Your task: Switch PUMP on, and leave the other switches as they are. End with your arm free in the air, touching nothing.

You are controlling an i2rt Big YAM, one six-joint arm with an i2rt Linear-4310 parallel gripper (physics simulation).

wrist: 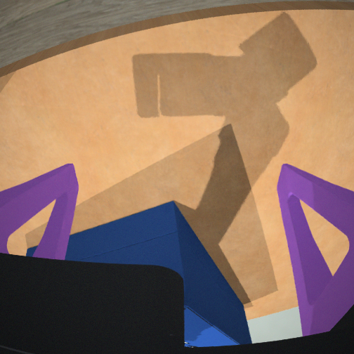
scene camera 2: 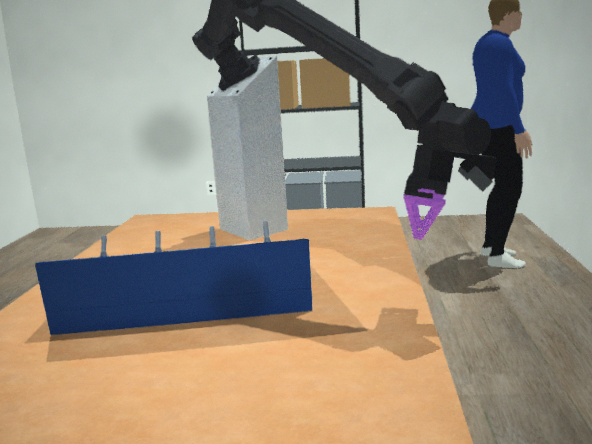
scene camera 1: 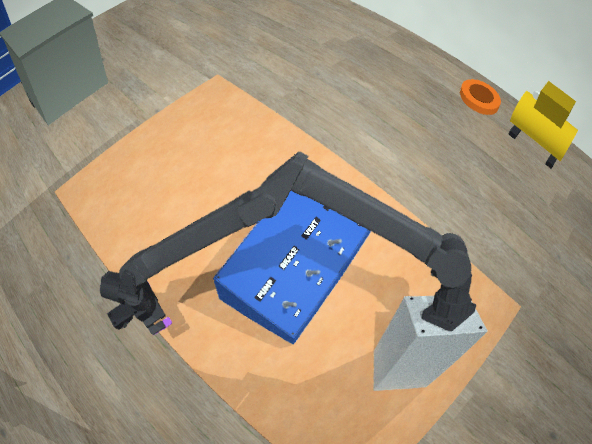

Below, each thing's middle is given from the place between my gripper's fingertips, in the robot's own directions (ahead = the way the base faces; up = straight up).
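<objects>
There is the blue switch box (scene camera 2: 158, 288), and it sits 80 mm below my hand, 110 mm behind it and 460 mm to the right of it.
</objects>
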